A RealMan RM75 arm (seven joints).
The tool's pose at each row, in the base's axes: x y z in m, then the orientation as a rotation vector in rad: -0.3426, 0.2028, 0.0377, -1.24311, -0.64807, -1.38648; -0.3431, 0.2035, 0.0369, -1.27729, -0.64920, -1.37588; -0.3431, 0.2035, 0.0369, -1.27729, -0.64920, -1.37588; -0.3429, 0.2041, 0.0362, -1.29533, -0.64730, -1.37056; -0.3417, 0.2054, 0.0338, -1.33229, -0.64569, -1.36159; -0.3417, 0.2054, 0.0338, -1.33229, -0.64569, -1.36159; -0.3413, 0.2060, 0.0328, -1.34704, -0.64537, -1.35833; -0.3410, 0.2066, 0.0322, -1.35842, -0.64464, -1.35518
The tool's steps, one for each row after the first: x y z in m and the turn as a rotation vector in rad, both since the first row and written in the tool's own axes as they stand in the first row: -0.0011, -0.0004, 0.0002, -0.01787, -0.02472, 0.00680; -0.0011, -0.0004, 0.0002, -0.01787, -0.02472, 0.00680; -0.0019, -0.0002, 0.0006, -0.02845, -0.03637, 0.01149; -0.0044, 0.0012, 0.0015, -0.05024, -0.06081, 0.01814; -0.0044, 0.0012, 0.0015, -0.05024, -0.06081, 0.01814; -0.0054, 0.0017, 0.0018, -0.05899, -0.07062, 0.02029; -0.0062, 0.0020, 0.0023, -0.06565, -0.07814, 0.02264
